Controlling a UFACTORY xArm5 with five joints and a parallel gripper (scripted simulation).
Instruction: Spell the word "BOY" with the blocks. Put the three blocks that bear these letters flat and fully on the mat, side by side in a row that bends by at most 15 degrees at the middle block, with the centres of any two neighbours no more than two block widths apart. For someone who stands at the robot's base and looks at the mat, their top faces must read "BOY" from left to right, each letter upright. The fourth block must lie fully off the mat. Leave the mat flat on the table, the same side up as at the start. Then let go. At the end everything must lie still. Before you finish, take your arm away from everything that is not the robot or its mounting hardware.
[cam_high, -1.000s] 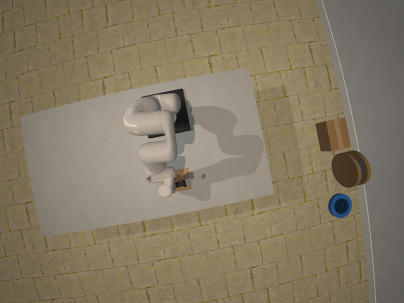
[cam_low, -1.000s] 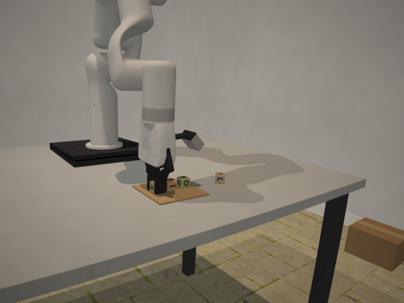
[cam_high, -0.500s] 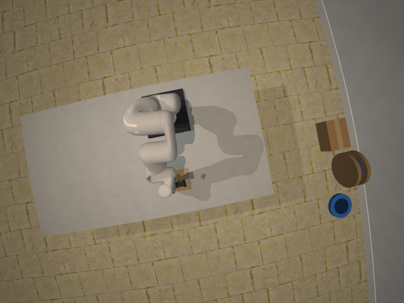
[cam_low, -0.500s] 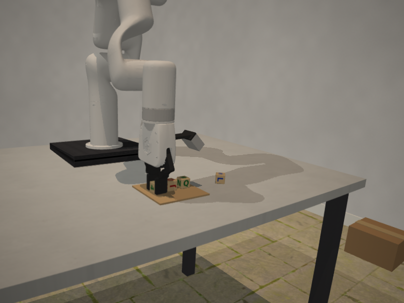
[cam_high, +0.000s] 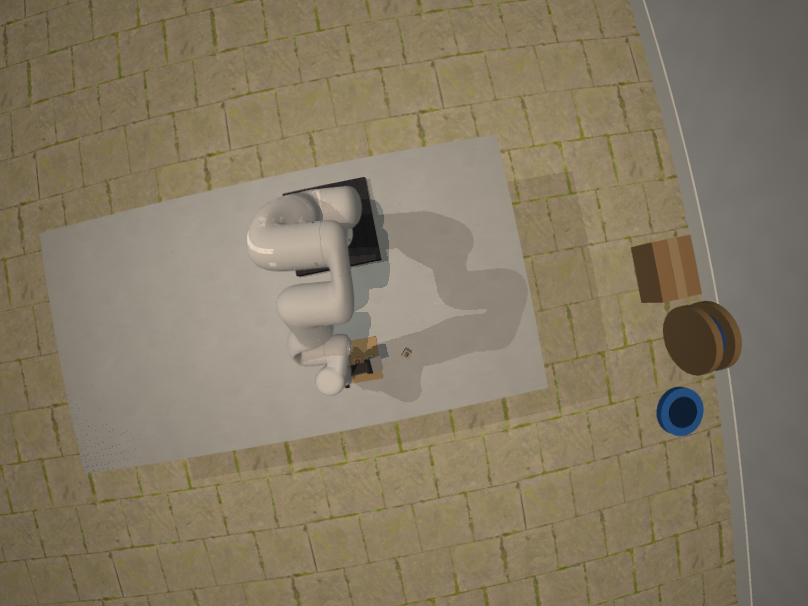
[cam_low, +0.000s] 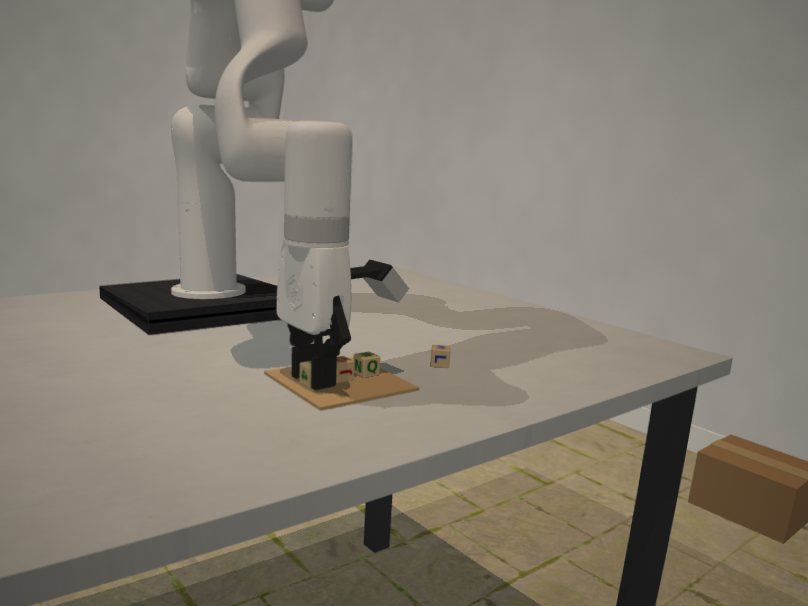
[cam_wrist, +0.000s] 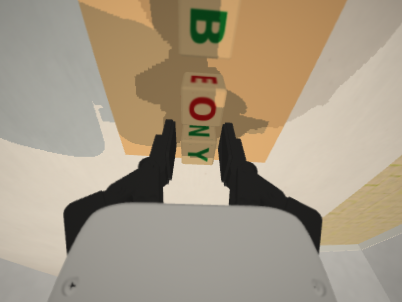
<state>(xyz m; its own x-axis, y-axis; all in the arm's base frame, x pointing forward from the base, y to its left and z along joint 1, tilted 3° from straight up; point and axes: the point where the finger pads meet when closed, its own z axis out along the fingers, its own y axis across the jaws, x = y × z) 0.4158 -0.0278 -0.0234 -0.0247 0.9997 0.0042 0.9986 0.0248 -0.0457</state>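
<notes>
My gripper is now 4 cm to the right of the tan mat and 2 cm above it.
</notes>
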